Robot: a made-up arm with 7 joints. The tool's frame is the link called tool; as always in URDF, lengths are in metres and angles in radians.
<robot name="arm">
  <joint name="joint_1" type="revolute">
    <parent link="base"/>
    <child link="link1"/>
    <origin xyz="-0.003 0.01 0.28"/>
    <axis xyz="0 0 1"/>
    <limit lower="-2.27" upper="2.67"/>
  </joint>
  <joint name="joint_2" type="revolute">
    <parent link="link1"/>
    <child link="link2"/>
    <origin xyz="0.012 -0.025 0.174"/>
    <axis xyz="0 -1 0"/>
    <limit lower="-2.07" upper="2"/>
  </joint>
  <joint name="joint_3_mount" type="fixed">
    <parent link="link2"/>
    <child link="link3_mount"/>
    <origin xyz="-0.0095 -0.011 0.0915"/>
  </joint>
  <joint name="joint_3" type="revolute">
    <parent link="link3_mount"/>
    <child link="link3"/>
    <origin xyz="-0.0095 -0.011 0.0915"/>
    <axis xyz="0 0 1"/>
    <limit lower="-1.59" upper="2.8"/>
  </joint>
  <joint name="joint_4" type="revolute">
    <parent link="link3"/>
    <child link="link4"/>
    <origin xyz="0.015 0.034 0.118"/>
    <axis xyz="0 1 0"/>
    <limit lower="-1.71" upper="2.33"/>
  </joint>
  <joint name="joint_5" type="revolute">
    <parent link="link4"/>
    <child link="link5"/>
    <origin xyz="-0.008 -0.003 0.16"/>
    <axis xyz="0 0 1"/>
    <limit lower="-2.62" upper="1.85"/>
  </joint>
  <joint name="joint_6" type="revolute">
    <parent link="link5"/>
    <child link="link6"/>
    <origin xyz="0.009 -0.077 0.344"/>
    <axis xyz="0 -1 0"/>
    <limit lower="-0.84" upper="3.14"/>
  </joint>
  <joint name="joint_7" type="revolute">
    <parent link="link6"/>
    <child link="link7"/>
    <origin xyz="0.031 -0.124 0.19"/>
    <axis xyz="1 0 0"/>
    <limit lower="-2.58" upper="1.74"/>
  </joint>
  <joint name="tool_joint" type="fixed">
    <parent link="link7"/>
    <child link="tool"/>
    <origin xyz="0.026 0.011 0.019" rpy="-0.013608 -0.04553 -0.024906"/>
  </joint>
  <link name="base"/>
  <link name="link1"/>
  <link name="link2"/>
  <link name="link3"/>
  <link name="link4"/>
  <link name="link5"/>
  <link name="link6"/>
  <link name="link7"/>
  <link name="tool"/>
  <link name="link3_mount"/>
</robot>
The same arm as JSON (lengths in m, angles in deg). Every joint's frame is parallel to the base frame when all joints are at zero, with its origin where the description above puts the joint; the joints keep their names.
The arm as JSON. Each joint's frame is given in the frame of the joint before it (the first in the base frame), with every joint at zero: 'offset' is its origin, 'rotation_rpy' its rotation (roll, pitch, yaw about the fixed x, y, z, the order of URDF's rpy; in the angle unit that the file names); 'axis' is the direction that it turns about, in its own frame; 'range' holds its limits. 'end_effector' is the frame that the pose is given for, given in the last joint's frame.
{"length_unit": "m", "angle_unit": "deg", "chain": [{"id": "joint_1", "offset": [-0.003, 0.01, 0.28], "rotation_rpy": [0.0, 0.0, 0.0], "axis": [0.0, 0.0, 1.0], "range": [-130.06, 152.98]}, {"id": "joint_2", "offset": [0.012, -0.025, 0.174], "rotation_rpy": [0.0, 0.0, 0.0], "axis": [0.0, -1.0, 0.0], "range": [-118.6, 114.59]}, {"id": "joint_3", "offset": [-0.019, -0.022, 0.183], "rotation_rpy": [0.0, 0.0, 0.0], "axis": [0.0, 0.0, 1.0], "range": [-91.1, 160.43]}, {"id": "joint_4", "offset": [0.015, 0.034, 0.118], "rotation_rpy": [0.0, 0.0, 0.0], "axis": [0.0, 1.0, 0.0], "range": [-97.98, 133.5]}, {"id": "joint_5", "offset": [-0.008, -0.003, 0.16], "rotation_rpy": [0.0, 0.0, 0.0], "axis": [0.0, 0.0, 1.0], "range": [-150.11, 106.0]}, {"id": "joint_6", "offset": [0.009, -0.077, 0.344], "rotation_rpy": [0.0, 0.0, 0.0], "axis": [0.0, -1.0, 0.0], "range": [-48.13, 179.91]}, {"id": "joint_7", "offset": [0.031, -0.124, 0.19], "rotation_rpy": [0.0, 0.0, 0.0], "axis": [1.0, 0.0, 0.0], "range": [-147.82, 99.69]}], "end_effector": {"offset": [0.026, 0.011, 0.019], "rotation_rpy": [-0.78, -2.61, -1.43]}}
